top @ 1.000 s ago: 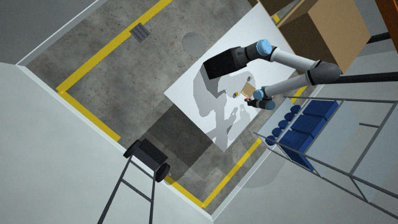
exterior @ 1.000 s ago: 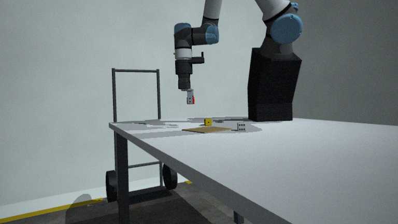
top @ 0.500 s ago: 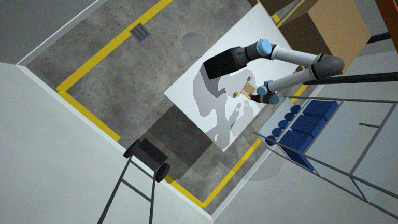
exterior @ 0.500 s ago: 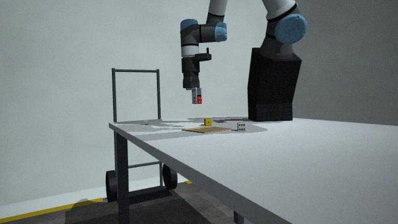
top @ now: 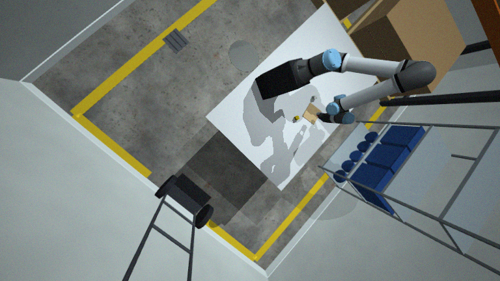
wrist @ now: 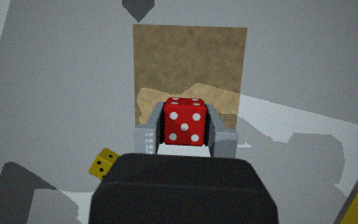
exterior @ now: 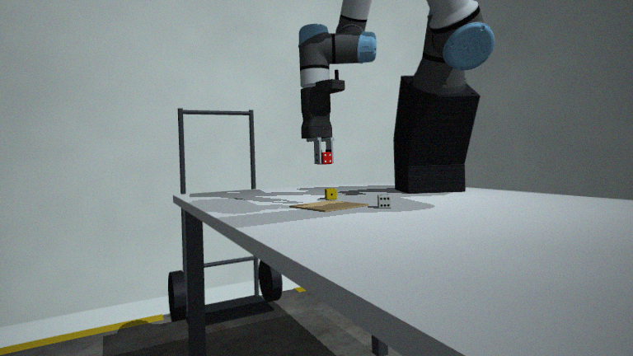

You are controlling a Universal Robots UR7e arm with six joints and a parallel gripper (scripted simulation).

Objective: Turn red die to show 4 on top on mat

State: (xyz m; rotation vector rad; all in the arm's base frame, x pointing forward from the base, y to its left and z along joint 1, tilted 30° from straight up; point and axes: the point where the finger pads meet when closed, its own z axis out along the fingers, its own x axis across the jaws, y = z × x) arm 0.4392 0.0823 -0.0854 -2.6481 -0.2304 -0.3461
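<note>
Right now the tan mat is 20 mm to the left of my hand and 120 mm below it. Also, from my hand: yellow die 80 mm behind, 120 mm to the right, 110 mm below; then white die 90 mm behind, 120 mm to the left, 110 mm below; then red die right at my hand.
</note>
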